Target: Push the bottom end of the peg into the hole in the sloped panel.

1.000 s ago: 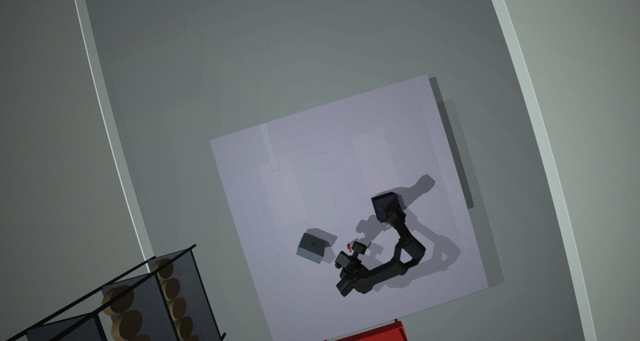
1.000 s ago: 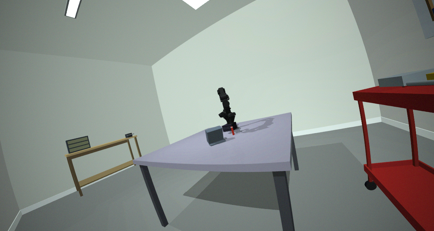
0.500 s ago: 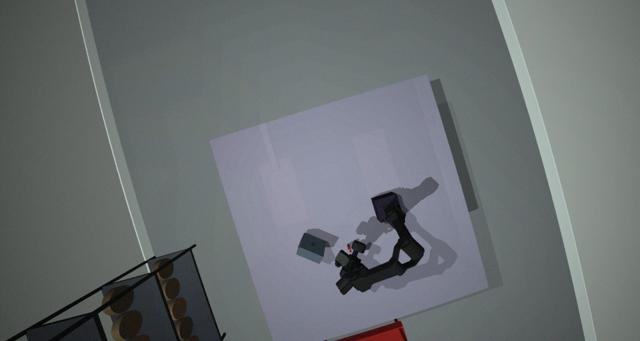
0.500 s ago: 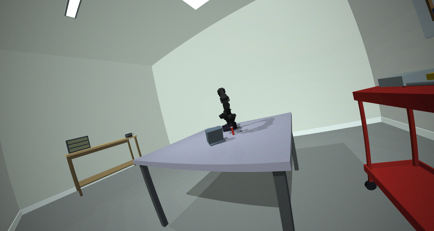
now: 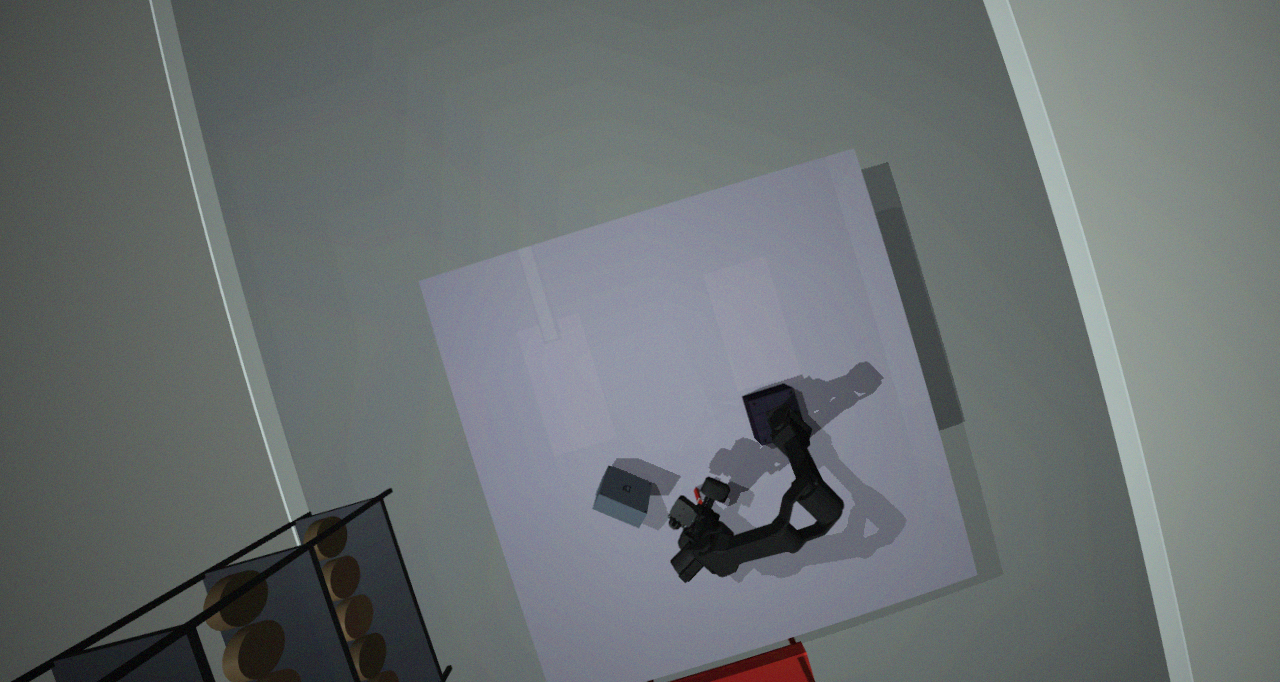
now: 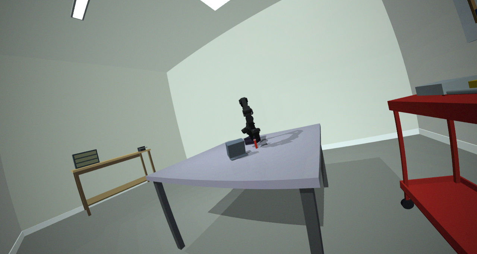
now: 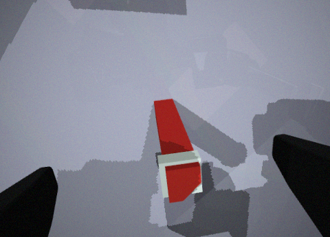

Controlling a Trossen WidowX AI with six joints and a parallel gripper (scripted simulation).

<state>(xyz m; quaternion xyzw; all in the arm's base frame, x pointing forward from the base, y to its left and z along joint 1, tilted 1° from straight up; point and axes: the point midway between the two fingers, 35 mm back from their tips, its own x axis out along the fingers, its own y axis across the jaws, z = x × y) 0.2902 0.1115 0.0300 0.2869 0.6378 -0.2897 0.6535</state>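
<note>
My gripper tip is 1 cm above the red square-sided peg. Round my gripper tip: panel block (18 cm ahead, 10 cm to the right).
</note>
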